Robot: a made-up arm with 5 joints.
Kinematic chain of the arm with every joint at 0, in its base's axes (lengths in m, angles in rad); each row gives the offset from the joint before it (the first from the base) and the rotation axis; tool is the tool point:
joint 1: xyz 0 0 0.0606 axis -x
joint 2: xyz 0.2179 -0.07 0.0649 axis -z
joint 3: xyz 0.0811 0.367 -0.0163 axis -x
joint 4: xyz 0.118 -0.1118 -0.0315 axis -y
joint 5: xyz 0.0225 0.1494 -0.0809 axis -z
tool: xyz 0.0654 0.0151 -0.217
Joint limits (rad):
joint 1: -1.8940..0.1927
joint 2: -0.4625..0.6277
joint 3: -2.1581..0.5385
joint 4: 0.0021..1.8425
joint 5: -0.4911..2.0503
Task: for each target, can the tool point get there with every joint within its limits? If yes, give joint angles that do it. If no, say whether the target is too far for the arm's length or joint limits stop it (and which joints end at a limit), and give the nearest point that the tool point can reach.
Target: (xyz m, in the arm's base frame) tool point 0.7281 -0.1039 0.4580
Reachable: yes | joints -1.7210 0.0275 -1.2715 0.9864 0.3122
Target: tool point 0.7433 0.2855 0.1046
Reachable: yes | joints -0.0251 0.0526 -1.1962 1.3641 0.9131
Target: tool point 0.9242 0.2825 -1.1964
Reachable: no: too far | nearest point 0.6419 0.2257 -0.2600 | short by 0.980 m
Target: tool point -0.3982 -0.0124 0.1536
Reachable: no: joint limits stop it (at a limit: joint 1, joint 2, joint 4, joint 5) | nearest point 0.1460 0.0291 0.6342 | short by 0.727 m
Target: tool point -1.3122 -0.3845 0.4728
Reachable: no: too far | nearest point 0.0940 -0.3166 0.6284 | short by 1.416 m
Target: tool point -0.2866 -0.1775 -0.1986
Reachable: no: joint limits stop it (at a limit: joint 1, joint 2, joint 4, joint 5) | nearest point 0.3107 0.1548 -0.2132 | short by 0.684 m
